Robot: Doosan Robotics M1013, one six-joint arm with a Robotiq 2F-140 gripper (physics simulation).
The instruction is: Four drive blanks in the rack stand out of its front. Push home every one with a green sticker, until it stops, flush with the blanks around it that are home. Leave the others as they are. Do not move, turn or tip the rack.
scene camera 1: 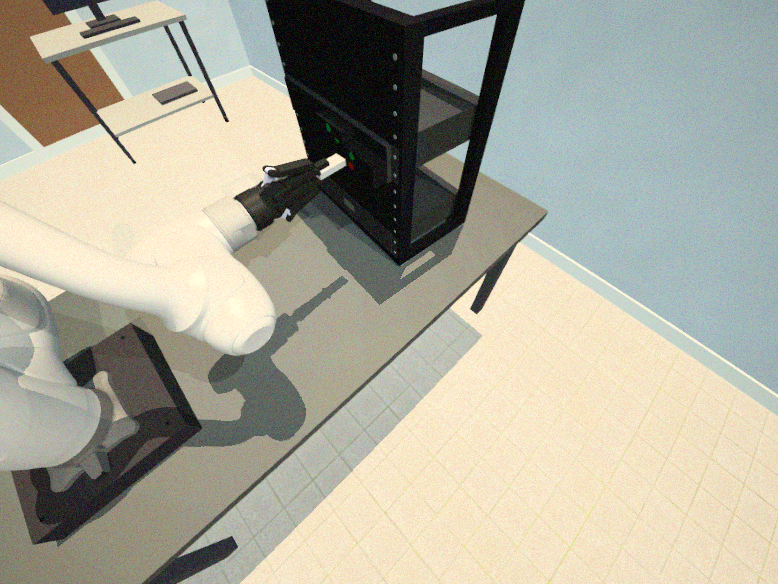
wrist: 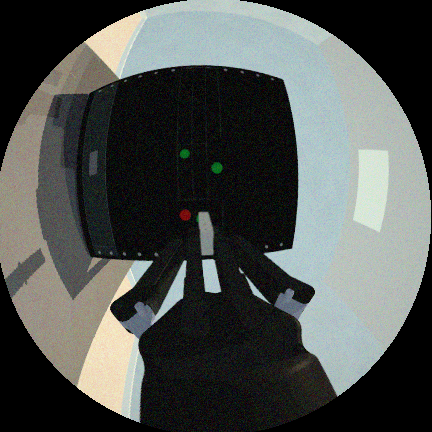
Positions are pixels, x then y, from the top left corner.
Labels:
gripper: scene camera 1 341, 159; wrist 203, 220
black rack: scene camera 1; wrist
same spot on black rack: (wrist: 155, 148) = (scene camera 1: 341, 156)

